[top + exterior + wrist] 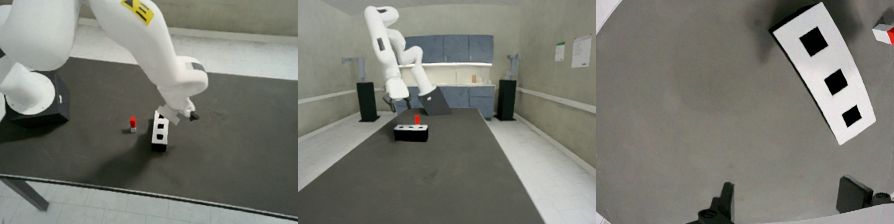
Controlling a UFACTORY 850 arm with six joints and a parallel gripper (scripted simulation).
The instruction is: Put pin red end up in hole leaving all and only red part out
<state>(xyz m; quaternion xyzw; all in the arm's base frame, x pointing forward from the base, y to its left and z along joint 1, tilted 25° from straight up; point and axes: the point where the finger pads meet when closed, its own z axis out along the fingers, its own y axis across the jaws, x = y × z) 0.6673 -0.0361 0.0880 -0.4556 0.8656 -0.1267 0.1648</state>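
Right now the pin is 230 mm behind my hand, 30 mm to the left of it and 130 mm below it. Round my hand: block 90 mm behind, 10 mm to the left, 170 mm below.
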